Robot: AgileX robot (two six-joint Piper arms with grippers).
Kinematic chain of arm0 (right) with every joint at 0, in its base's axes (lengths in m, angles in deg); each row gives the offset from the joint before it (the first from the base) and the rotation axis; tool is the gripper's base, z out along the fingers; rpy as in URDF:
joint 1: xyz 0 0 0.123 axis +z
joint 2: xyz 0 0 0 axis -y
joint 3: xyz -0.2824 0 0.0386 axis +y
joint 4: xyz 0.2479 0 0.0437 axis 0.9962 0 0.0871
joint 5: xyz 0 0 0 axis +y
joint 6: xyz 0.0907 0 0.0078 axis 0.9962 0 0.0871
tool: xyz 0 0 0 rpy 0 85 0
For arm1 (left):
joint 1: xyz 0 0 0.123 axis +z
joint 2: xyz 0 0 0 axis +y
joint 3: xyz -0.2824 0 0.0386 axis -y
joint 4: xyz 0.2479 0 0.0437 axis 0.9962 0 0.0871
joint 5: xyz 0 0 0 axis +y
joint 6: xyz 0.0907 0 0.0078 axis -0.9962 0 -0.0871
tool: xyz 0 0 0 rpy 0 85 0
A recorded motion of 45 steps. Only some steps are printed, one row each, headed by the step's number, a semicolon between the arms.
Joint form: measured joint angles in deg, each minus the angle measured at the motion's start. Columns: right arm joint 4, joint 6, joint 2, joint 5, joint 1, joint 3; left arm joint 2, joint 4, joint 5, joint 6, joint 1, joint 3.
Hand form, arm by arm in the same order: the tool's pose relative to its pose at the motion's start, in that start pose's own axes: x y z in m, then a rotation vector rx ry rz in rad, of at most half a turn. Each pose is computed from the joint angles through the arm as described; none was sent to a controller.
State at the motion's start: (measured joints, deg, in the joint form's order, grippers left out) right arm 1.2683 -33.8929 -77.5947 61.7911 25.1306 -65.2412; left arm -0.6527 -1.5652 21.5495 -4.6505 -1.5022 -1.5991
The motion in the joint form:
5: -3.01 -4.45 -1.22 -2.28 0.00 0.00; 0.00 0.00 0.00 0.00 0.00 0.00
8: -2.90 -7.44 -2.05 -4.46 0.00 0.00; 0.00 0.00 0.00 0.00 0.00 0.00
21: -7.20 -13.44 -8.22 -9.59 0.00 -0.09; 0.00 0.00 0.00 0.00 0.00 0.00
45: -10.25 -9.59 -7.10 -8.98 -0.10 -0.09; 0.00 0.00 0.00 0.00 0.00 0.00
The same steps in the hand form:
5: -0.0021 -0.0065 0.0066 0.0479 0.0120 -0.1035; 0.0000 0.0000 0.0000 0.0000 0.0000 0.0000
8: -0.0060 -0.0089 0.0111 0.0602 -0.0067 -0.1556; 0.0000 0.0000 0.0000 0.0000 0.0000 0.0000
21: -0.0149 -0.0219 0.0454 0.0942 0.0474 -0.3075; 0.0000 0.0000 0.0000 0.0000 0.0000 0.0000
45: -0.0113 -0.0246 0.0384 0.1359 0.0652 -0.2688; 0.0000 0.0000 0.0000 0.0000 0.0000 0.0000

